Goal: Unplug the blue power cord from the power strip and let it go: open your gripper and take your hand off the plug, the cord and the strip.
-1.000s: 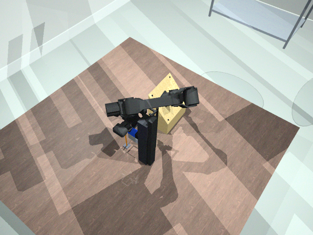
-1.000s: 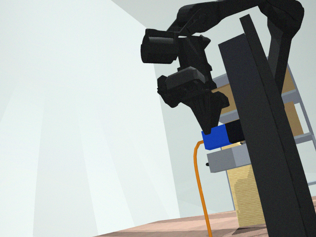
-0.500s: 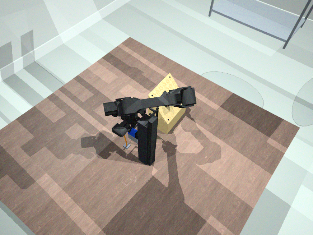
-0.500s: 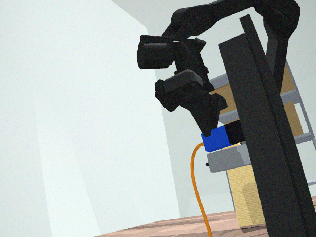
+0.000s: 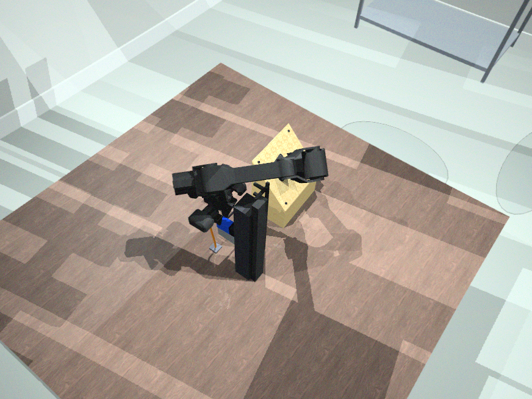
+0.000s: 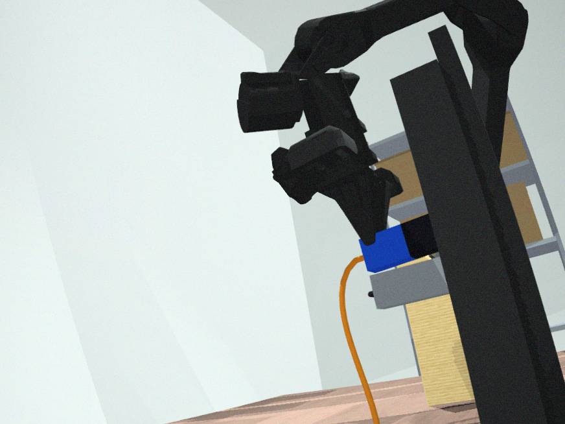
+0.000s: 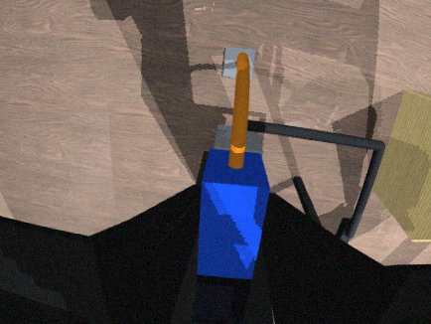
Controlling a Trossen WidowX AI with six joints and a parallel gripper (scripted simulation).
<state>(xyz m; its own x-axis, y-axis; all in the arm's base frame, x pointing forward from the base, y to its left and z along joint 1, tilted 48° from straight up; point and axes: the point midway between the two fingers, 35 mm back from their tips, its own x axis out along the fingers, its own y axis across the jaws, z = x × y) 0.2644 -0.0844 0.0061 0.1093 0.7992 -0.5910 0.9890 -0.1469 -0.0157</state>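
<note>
Right now the blue plug is 3 cm to the left of my gripper tip.
</note>
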